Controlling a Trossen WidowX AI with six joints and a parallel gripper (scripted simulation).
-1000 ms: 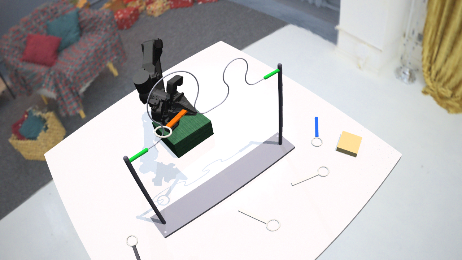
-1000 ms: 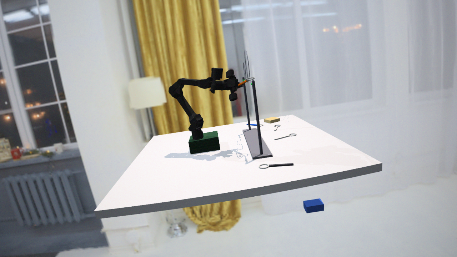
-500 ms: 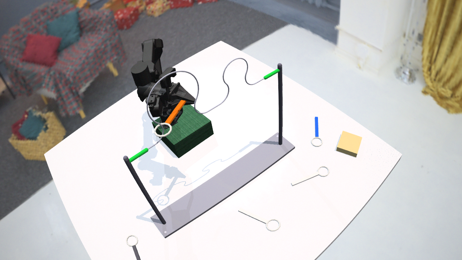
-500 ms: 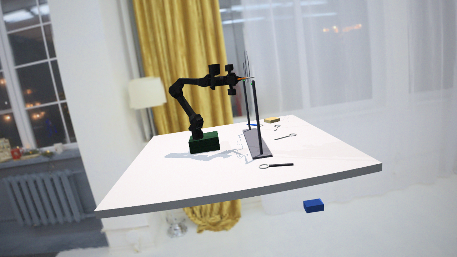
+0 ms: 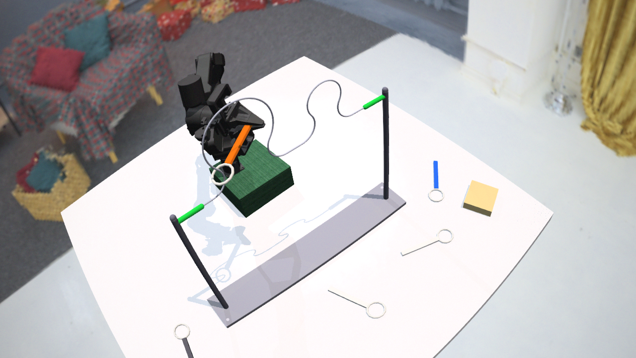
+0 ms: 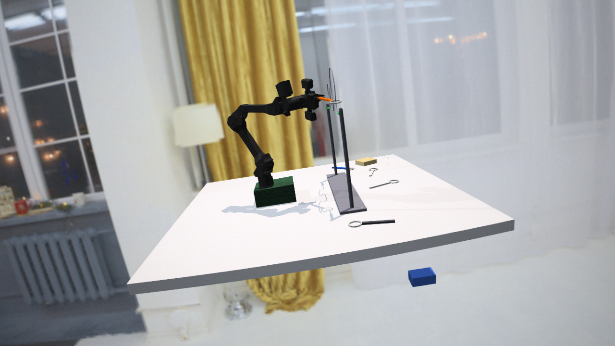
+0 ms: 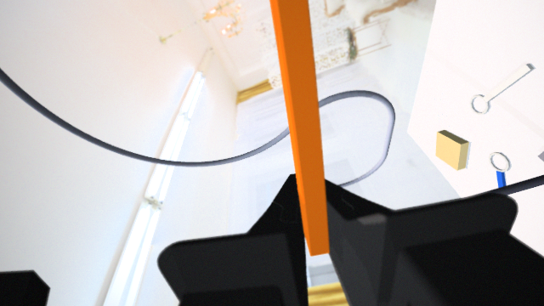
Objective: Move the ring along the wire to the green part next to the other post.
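Right now my gripper tip is 20 mm short of the ring with orange handle, 90 mm to the left of it and 20 mm above it. Also, from my gripper tip: tan block: 230 mm ahead, 550 mm to the left, 460 mm below; ring with blue handle: 90 mm ahead, 480 mm to the left, 470 mm below.
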